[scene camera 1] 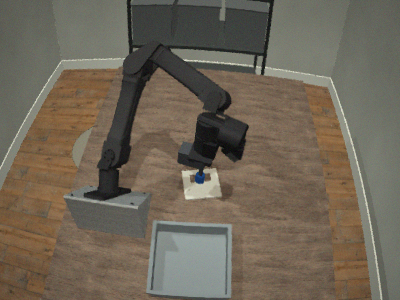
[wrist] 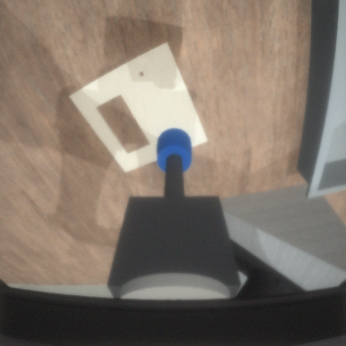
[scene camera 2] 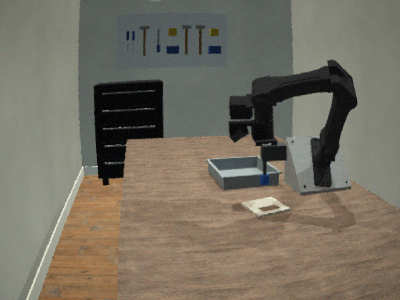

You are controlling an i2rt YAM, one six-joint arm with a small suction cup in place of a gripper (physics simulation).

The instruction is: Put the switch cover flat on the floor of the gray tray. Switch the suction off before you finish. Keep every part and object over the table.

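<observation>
The switch cover point(scene camera 1: 202, 192) point(scene camera 2: 254, 204) point(wrist: 157, 102) is a thin cream square plate with a rectangular opening. It lies flat on the table, outside the tray. The gray tray point(scene camera 1: 192, 224) point(scene camera 2: 246, 181) point(wrist: 322, 75) is a shallow open box, below the cover in scene camera 1; its visible floor holds no part. My blue suction cup point(scene camera 1: 200, 178) point(scene camera 2: 265, 180) point(wrist: 174, 150) points down and hangs a little above the cover, with a gap showing in scene camera 2. It is open and holds nothing. In the wrist view it overlaps the cover's lower right edge.
The arm's gray base block point(scene camera 1: 107, 216) point(scene camera 2: 298, 167) point(wrist: 287, 240) stands beside the tray, to its upper left in scene camera 1. A black drawer cabinet point(scene camera 2: 129, 119) stands on the floor beyond the table's far end in scene camera 2.
</observation>
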